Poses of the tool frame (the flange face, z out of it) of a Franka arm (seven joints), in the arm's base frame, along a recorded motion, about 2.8 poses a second.
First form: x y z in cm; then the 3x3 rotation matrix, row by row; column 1 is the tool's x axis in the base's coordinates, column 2 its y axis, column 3 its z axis. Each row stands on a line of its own.
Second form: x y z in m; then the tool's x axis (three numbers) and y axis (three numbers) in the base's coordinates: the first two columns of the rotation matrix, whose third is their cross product. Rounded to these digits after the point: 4 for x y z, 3 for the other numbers. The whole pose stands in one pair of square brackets.
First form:
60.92, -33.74, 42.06
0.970, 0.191, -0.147
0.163, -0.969, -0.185
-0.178, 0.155, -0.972
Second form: [0.6092, -0.3374, 0.4206, 0.970, 0.163, -0.178, 0.191, -0.969, 0.155]
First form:
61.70, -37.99, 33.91
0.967, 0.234, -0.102
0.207, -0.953, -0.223
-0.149, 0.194, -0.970
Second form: [0.6170, -0.3799, 0.3391, 0.967, 0.207, -0.149, 0.234, -0.953, 0.194]
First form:
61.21, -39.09, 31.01
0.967, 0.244, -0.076
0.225, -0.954, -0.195
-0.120, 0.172, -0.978
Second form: [0.6121, -0.3909, 0.3101, 0.967, 0.225, -0.120, 0.244, -0.954, 0.172]
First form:
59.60, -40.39, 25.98
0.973, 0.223, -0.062
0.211, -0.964, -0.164
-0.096, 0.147, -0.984
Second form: [0.5960, -0.4039, 0.2598, 0.973, 0.211, -0.096, 0.223, -0.964, 0.147]
